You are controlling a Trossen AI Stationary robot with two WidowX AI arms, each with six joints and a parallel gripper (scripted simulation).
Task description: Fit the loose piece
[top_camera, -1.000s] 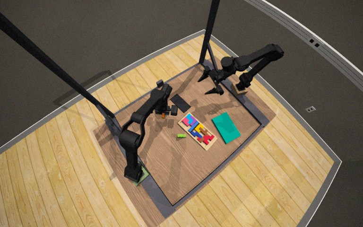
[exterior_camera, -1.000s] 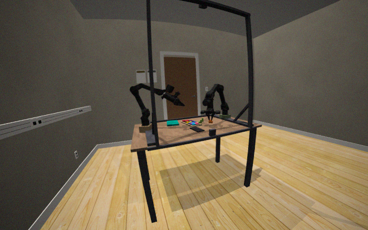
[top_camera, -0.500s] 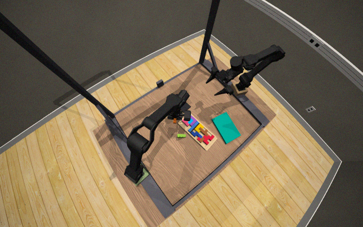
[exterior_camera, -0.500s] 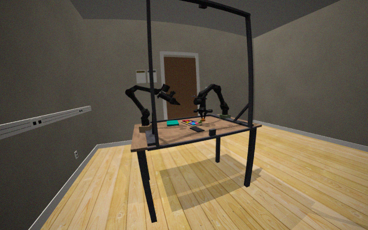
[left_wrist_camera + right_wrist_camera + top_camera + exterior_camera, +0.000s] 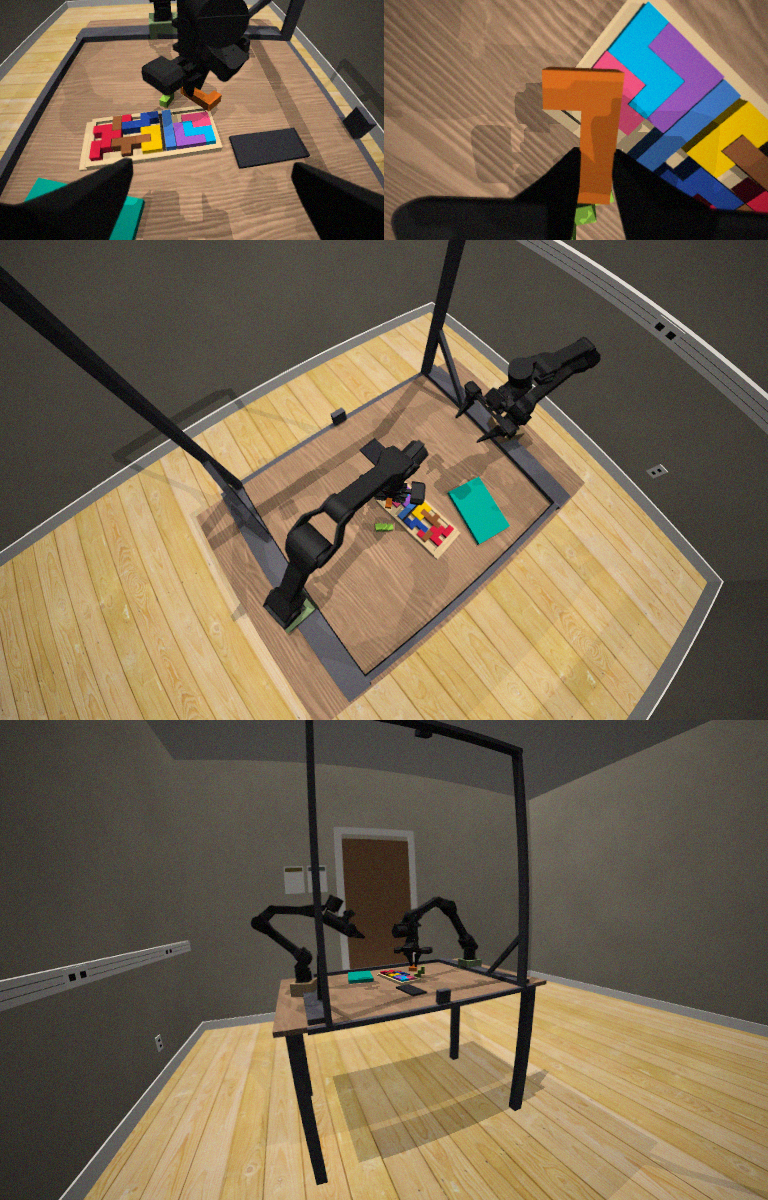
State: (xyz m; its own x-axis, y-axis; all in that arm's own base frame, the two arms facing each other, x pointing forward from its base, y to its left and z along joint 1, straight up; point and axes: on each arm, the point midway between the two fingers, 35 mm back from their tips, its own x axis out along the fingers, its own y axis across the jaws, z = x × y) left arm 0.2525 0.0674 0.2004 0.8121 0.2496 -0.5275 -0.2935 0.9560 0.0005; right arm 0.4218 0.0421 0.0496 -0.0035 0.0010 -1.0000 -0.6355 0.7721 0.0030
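Right now my right hand is 40 mm above the orange piece and 10 mm past it. Round my right hand: green piece 80 mm below, 60 mm to the right, 50 mm ahead; wooden puzzle board 100 mm below, 90 mm ahead, 50 mm to the left; pink piece 90 mm below, 30 mm to the left.
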